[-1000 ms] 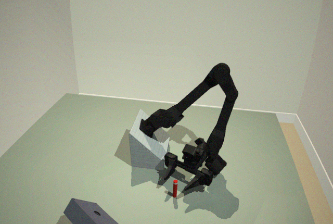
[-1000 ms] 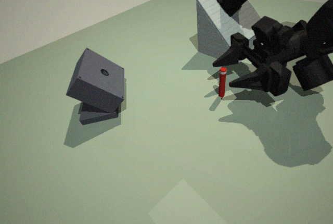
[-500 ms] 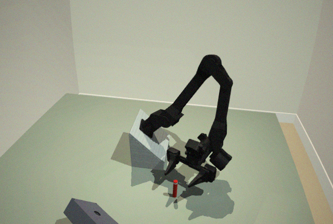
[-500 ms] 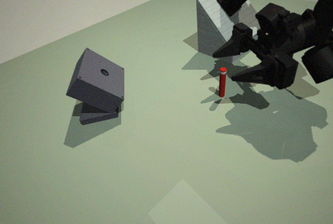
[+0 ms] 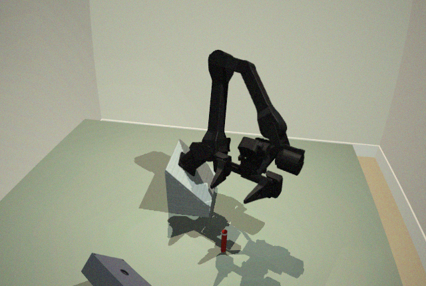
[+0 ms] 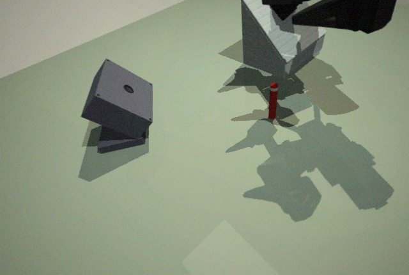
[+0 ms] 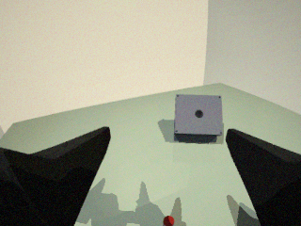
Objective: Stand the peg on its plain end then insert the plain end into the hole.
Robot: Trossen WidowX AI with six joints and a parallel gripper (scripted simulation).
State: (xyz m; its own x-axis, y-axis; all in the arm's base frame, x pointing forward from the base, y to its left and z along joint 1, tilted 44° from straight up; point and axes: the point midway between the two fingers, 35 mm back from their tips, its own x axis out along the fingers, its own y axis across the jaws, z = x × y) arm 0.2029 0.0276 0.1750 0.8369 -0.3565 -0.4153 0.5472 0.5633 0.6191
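My gripper tip is now 160 mm above the red peg and 10 mm past it. Also, from my gripper tip: dark sloped panel 230 mm to the right, 180 mm ahead, 140 mm below.
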